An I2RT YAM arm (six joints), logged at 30 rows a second.
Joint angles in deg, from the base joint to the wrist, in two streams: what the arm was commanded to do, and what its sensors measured. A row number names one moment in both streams.
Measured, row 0:
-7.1 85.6 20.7 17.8 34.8 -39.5
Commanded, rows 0 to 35:
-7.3 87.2 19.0 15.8 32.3 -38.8
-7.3 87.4 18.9 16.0 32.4 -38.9
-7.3 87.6 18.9 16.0 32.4 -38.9
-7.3 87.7 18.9 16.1 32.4 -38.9
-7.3 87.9 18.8 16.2 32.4 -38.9
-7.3 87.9 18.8 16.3 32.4 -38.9
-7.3 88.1 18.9 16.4 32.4 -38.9
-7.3 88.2 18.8 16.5 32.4 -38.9
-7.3 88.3 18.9 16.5 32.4 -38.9
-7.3 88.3 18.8 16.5 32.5 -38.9
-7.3 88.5 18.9 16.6 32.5 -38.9
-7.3 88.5 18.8 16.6 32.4 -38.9
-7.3 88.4 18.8 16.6 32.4 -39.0
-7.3 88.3 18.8 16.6 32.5 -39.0
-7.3 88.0 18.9 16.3 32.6 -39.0
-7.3 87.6 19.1 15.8 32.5 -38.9
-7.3 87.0 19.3 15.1 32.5 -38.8
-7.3 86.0 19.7 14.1 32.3 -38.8
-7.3 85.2 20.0 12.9 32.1 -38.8
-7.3 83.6 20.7 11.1 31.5 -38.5
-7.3 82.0 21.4 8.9 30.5 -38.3
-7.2 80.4 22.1 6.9 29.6 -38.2
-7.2 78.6 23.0 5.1 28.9 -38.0
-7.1 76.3 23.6 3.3 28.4 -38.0
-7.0 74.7 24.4 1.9 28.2 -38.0
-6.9 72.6 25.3 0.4 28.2 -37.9
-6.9 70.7 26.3 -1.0 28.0 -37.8
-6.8 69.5 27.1 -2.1 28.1 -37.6
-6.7 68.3 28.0 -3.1 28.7 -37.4
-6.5 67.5 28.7 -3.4 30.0 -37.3
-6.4 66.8 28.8 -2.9 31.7 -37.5
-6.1 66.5 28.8 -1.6 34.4 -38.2
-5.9 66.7 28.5 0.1 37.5 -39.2
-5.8 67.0 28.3 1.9 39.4 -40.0
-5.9 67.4 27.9 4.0 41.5 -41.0
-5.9 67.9 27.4 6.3 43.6 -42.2
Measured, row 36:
-6.1 67.0 28.2 2.7 36.3 -39.6
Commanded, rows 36 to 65:
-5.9 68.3 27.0 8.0 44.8 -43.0
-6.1 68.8 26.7 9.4 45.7 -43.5
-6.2 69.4 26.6 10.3 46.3 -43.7
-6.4 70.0 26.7 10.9 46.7 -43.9
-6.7 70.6 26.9 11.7 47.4 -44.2
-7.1 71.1 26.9 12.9 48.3 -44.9
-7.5 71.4 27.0 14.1 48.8 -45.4
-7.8 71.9 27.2 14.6 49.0 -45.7
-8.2 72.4 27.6 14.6 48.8 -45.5
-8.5 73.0 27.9 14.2 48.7 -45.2
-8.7 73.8 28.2 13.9 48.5 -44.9
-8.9 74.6 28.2 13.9 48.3 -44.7
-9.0 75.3 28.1 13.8 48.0 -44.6
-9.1 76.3 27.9 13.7 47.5 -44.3
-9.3 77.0 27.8 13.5 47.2 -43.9
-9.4 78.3 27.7 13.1 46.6 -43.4
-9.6 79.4 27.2 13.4 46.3 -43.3
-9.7 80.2 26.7 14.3 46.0 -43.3
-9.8 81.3 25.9 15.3 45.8 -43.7
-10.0 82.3 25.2 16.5 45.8 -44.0
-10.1 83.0 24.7 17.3 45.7 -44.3
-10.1 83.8 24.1 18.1 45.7 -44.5
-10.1 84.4 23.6 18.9 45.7 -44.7
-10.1 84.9 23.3 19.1 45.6 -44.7
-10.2 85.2 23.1 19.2 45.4 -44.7
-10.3 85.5 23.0 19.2 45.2 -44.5
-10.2 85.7 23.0 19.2 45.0 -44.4
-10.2 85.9 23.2 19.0 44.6 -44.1
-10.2 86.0 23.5 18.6 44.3 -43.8
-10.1 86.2 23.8 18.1 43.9 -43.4
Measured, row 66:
-9.8 85.8 23.3 16.4 45.2 -44.4
